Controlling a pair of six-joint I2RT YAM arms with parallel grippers.
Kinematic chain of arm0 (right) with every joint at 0, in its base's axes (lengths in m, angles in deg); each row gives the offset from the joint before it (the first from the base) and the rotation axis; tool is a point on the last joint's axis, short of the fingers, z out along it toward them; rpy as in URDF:
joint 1: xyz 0 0 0.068 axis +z
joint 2: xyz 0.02 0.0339 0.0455 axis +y
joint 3: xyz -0.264 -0.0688 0 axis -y
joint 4: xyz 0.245 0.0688 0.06 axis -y
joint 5: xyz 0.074 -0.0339 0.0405 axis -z
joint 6: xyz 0.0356 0 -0.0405 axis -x
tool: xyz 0 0 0 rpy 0 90 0
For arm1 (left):
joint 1: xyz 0 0 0.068 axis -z
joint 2: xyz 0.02 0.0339 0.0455 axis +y
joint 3: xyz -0.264 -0.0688 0 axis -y
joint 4: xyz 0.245 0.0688 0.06 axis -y
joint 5: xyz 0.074 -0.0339 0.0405 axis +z
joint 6: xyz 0.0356 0 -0.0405 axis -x
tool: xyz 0 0 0 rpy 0 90 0
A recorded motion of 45 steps. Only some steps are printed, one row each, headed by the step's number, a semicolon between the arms.
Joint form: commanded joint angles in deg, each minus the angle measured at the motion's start. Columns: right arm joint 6, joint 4, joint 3, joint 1, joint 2, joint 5; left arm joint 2, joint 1, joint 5, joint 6, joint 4, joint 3.
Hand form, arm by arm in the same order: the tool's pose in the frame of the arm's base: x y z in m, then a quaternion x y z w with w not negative. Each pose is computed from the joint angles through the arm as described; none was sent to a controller.
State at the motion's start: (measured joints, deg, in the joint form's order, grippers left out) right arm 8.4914 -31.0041 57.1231 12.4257 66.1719 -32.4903; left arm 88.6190 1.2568 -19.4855 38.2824 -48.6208 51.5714
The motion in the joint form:
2: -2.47 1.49 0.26 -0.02 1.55 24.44; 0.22 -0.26 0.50 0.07 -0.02 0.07
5: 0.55 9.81 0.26 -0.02 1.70 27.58; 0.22 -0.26 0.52 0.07 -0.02 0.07
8: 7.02 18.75 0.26 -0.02 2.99 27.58; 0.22 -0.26 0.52 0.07 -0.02 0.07
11: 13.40 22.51 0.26 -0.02 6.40 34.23; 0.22 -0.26 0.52 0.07 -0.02 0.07
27: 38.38 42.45 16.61 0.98 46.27 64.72; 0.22 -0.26 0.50 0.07 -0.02 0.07
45: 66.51 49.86 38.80 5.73 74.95 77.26; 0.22 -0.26 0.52 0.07 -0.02 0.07
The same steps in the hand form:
2: 0.2485 0.0598 0.3028 -0.17403 0.88711 0.08702 0.41854; 0.2537 -0.0160 0.1697 0.30998 -0.93566 0.16725 0.02177
5: 0.2587 0.0600 0.3150 -0.18285 0.85335 0.05168 0.48547; 0.2537 -0.0160 0.1697 0.30999 -0.93569 0.16709 0.02171
8: 0.2710 0.0627 0.3244 -0.22479 0.80768 0.02118 0.54467; 0.2537 -0.0160 0.1697 0.30999 -0.93569 0.16709 0.02171
11: 0.2868 0.0620 0.3151 -0.23887 0.80230 -0.05788 0.54397; 0.2537 -0.0160 0.1697 0.30999 -0.93569 0.16709 0.02171
27: 0.4344 0.0840 0.2034 -0.28691 0.78194 -0.37094 0.41068; 0.2537 -0.0160 0.1697 0.30998 -0.93566 0.16725 0.02177
45: 0.5111 0.1412 0.1036 -0.43255 0.68587 -0.51666 0.27485; 0.2537 -0.0160 0.1697 0.30999 -0.93569 0.16709 0.02171

